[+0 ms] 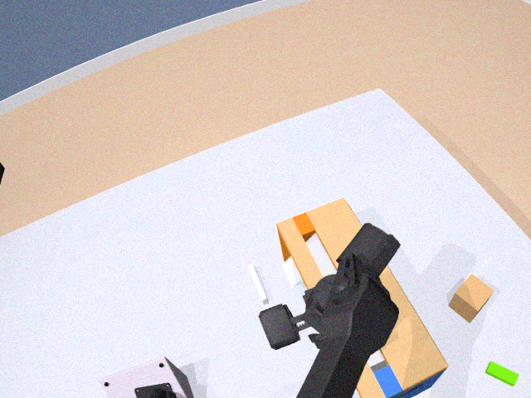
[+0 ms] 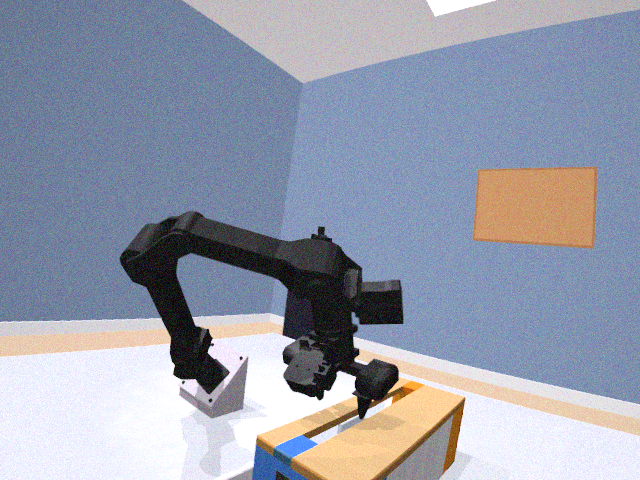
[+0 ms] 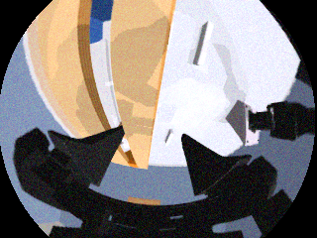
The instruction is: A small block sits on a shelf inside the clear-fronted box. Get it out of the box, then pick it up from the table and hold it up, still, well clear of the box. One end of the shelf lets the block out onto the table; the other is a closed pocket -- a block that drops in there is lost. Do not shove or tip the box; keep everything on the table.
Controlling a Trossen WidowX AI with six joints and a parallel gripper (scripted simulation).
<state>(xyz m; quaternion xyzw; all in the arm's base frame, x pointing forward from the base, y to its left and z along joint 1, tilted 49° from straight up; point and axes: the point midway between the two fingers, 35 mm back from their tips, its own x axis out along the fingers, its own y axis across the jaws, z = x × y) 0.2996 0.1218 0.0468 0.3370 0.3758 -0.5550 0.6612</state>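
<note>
Right now my gripper tip is 3 cm short of the box, 1 cm to the right of it and 5 cm above it. Round my gripper tip: tan cube (30 cm ahead, 5 cm to the right, 9 cm below); then tan block (5 cm ahead, 4 cm to the left, 3 cm below).
</note>
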